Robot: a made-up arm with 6 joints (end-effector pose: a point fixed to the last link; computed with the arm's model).
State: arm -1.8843 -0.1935 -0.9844 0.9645 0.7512 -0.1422
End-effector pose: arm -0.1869 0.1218 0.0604 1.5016 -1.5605 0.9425
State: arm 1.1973 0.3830 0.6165 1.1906 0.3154 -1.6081
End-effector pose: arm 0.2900 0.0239 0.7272 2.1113 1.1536 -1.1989
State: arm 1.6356 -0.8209 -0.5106 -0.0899 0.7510 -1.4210
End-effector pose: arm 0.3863 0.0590 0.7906 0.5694 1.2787 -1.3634
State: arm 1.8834 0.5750 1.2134 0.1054 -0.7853 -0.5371
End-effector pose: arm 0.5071 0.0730 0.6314 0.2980 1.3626 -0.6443
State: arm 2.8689 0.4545 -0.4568 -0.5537 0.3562 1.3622
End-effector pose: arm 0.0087 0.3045 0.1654 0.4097 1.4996 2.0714
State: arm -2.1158 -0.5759 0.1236 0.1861 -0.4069 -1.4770
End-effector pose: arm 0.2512 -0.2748 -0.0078 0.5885 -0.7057 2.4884
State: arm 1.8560 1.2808 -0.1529 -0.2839 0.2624 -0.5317
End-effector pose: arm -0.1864 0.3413 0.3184 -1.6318 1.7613 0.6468
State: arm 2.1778 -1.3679 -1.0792 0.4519 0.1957 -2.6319
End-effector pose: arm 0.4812 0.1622 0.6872 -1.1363 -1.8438 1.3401
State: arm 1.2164 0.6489 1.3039 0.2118 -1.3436 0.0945
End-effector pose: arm 0.3008 -0.0324 0.8281 0.7670 0.4238 0.4383
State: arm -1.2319 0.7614 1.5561 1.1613 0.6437 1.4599
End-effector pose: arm -0.1574 -0.3477 0.1169 1.8062 -1.0740 -1.7013
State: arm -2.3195 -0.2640 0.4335 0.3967 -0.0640 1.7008
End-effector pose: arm 0.2904 -0.2226 0.0420 -1.4536 1.6936 0.8024
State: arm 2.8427 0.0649 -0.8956 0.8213 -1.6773 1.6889
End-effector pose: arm 0.0435 0.4260 0.2448 1.0621 0.7363 -0.6179
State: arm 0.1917 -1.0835 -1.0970 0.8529 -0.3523 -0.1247
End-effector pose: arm -0.2753 -0.1865 0.7024 1.5411 -0.1262 1.3168
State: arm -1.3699 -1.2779 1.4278 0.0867 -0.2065 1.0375
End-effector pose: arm 0.5663 0.0880 -0.1109 -3.0032 0.2983 0.5202
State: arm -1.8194 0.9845 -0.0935 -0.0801 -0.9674 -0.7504
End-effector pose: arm -0.2559 0.2081 0.3822 0.0408 -0.4911 0.7110
